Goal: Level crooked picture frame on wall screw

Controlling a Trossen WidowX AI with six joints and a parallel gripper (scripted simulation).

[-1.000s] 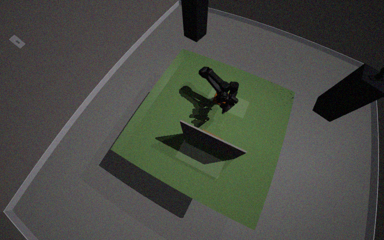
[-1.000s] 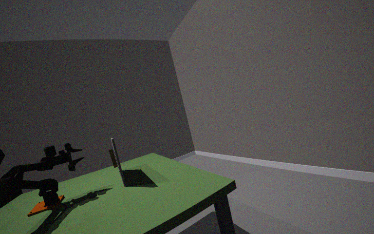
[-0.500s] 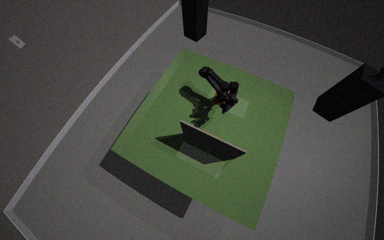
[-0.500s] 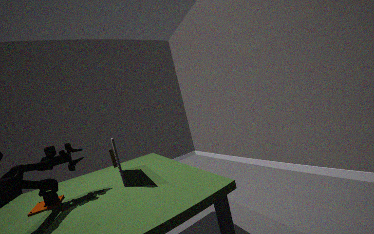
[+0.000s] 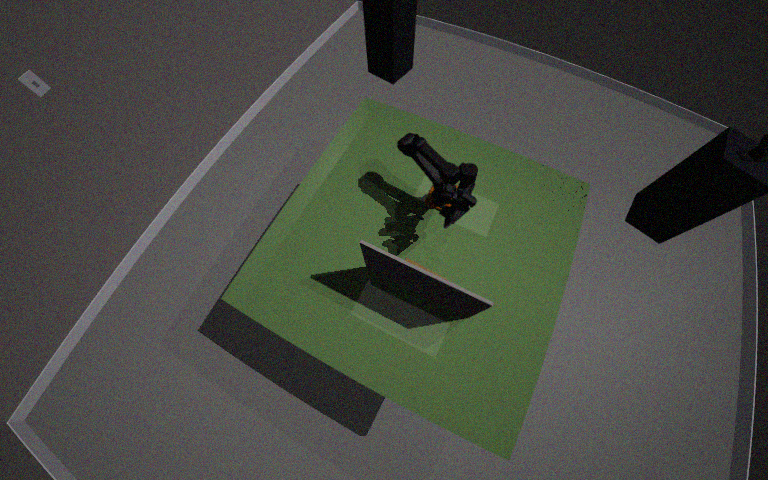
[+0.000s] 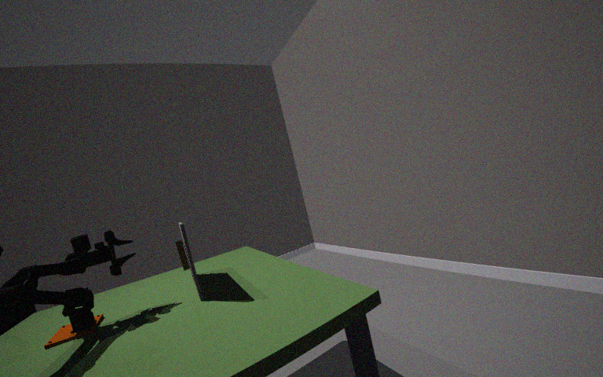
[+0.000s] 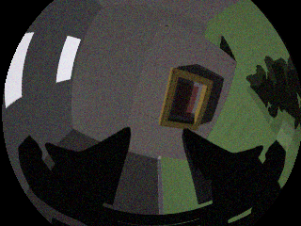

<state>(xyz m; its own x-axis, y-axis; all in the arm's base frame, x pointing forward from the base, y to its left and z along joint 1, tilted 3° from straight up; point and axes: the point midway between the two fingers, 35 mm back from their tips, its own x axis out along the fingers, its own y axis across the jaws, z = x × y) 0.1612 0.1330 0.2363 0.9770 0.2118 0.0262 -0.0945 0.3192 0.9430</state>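
Now: gripper tip 19 cm short of the picture frame, 9 cm above it and 3 cm to the right of it. The rest, counted from my gripper tip: wall panel (20 cm ahead, 10 cm below, 4 cm to the left).
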